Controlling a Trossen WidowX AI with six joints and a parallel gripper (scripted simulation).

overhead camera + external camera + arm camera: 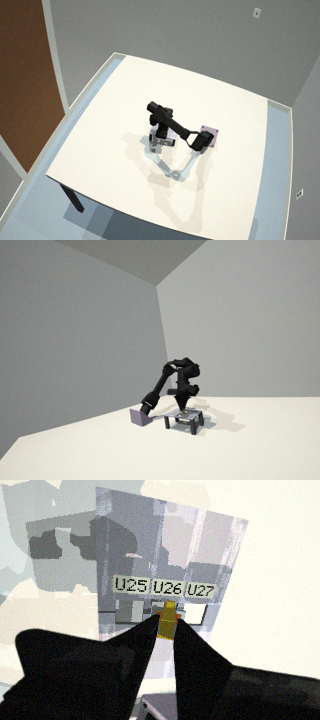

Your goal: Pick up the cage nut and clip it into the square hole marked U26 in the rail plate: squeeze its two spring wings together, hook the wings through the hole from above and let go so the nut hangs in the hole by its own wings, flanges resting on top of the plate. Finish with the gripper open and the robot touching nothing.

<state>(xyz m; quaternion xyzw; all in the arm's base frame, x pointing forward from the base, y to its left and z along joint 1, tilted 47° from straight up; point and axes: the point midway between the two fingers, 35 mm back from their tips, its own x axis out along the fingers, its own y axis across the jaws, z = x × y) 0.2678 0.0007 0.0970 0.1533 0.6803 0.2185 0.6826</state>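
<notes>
Right now my gripper tip is 1 cm above the yellow cage nut.
</notes>
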